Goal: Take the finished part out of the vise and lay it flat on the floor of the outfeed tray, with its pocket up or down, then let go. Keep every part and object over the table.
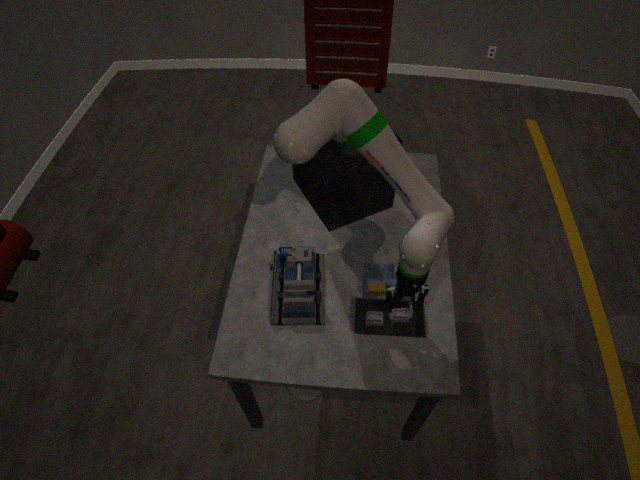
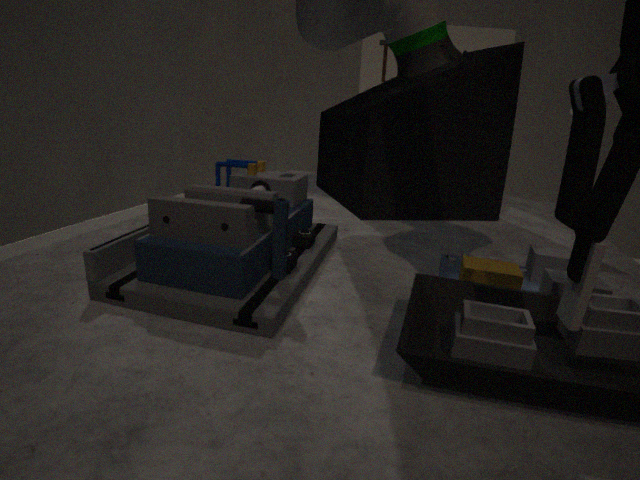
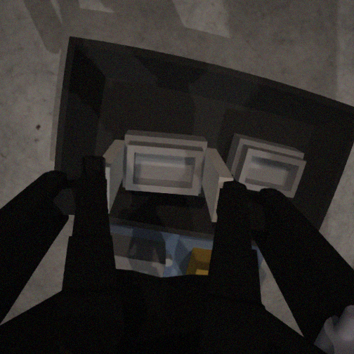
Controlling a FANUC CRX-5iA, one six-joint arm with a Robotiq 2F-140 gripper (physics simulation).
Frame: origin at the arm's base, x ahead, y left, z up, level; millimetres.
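Seen in the pictures: gripper, fingertip midpoint: (image 1: pixel 400 315) (image 2: pixel 608 327); arm's base, origin of the base link: (image 2: pixel 431 71).
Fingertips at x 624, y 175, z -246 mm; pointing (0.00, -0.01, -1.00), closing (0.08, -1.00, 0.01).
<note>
Offsets run from my fingertips to a thing's top centre.
A light grey stepped part {dx -2, dy +0, dz +19 mm} (image 1: pixel 400 314) (image 2: pixel 610 338) (image 3: pixel 165 167) is held level, pocket up, low inside the dark outfeed tray (image 1: pixel 387 333) (image 2: pixel 506 387) (image 3: pixel 82 100). My gripper (image 1: pixel 403 308) (image 3: pixel 163 160) is shut on it, with one pale fingertip at each short end. Whether its underside touches the tray floor is hidden. A second grey part {dx +4, dy -87, dz +0 mm} (image 1: pixel 374 318) (image 2: pixel 493 335) (image 3: pixel 270 172) sits pocket up in the same tray, beside the held one and apart from it. The vise {dx -119, dy -362, dz +52 mm} (image 1: pixel 298 294) (image 2: pixel 191 266) stands at the left of the table; no part shows in its jaws.
A blue fixture or tray (image 1: pixel 372 271) (image 2: pixel 449 266) (image 3: pixel 172 242) adjoins the outfeed tray on the robot's side. It bears a yellow block {dx -118, dy -76, dz -3 mm} (image 1: pixel 376 289) (image 2: pixel 491 272) (image 3: pixel 201 257) and grey pieces {dx -205, dy +17, dz -3 mm} (image 2: pixel 542 266) (image 3: pixel 137 257). The black robot base (image 1: pixel 341 191) (image 2: pixel 418 144) stands behind.
</note>
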